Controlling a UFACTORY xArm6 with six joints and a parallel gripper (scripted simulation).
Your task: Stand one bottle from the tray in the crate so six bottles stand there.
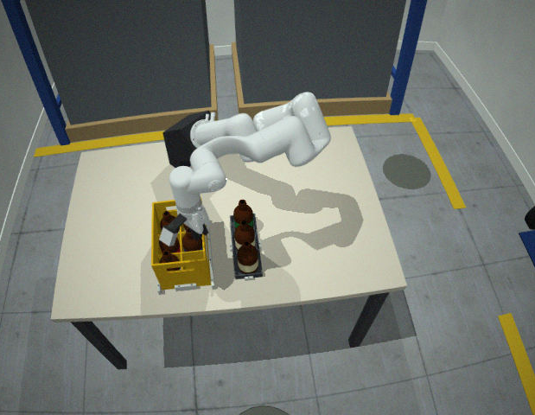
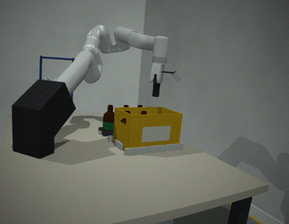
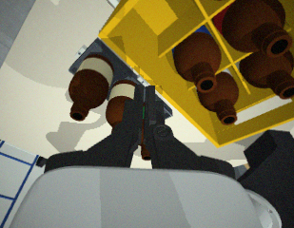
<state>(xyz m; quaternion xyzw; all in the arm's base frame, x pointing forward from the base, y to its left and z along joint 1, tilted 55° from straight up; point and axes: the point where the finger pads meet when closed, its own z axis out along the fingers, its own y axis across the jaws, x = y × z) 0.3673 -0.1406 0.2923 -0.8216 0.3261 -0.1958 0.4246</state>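
Right now my hand is 17 cm above the glass bottle, 15 cm to the right of it and 5 cm past it. From my hand the other things lie so: yellow crate 17 cm below, 10 cm to the right, 5 cm behind.
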